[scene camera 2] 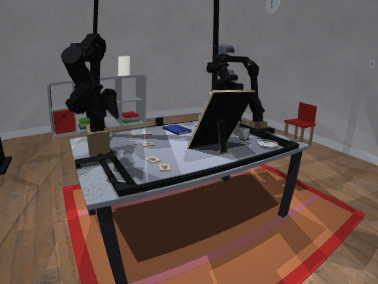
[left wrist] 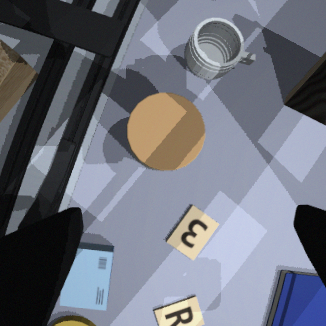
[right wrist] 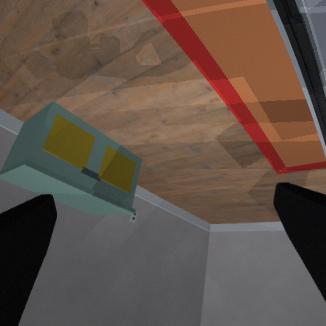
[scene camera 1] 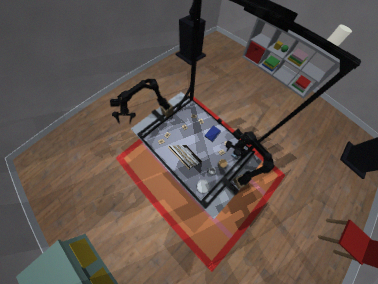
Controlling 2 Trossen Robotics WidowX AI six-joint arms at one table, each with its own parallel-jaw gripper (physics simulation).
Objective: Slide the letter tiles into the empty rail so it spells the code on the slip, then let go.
My left gripper (left wrist: 189,217) is open and holds nothing. My right gripper (scene camera 2: 110,118) is open, with nothing in its grasp. Also in view: a slotted rail stand (scene camera 2: 224,109).
My right gripper is seen too in the right wrist view (right wrist: 166,199).
